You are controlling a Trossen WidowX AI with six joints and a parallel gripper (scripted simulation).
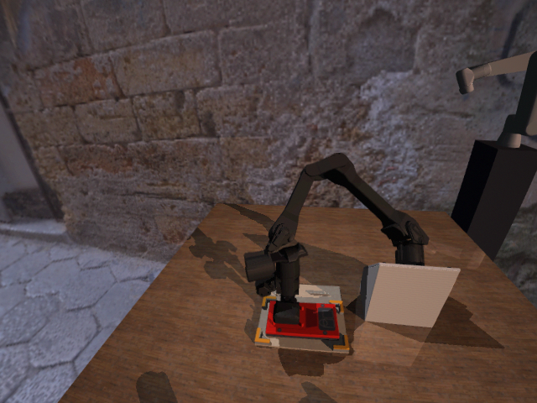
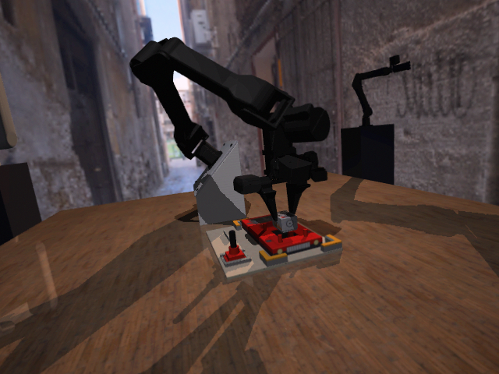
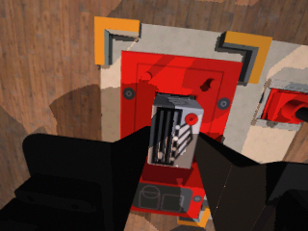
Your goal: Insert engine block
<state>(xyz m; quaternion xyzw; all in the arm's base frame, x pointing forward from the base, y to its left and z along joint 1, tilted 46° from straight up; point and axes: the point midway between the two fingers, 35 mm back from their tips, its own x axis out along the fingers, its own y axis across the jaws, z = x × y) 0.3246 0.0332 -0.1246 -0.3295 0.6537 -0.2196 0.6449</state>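
The grey engine block lies 1 cm below my gripper tip. From my gripper tip the other things lie so: grey base plate 3 cm behind, 2 cm to the right, 4 cm below.
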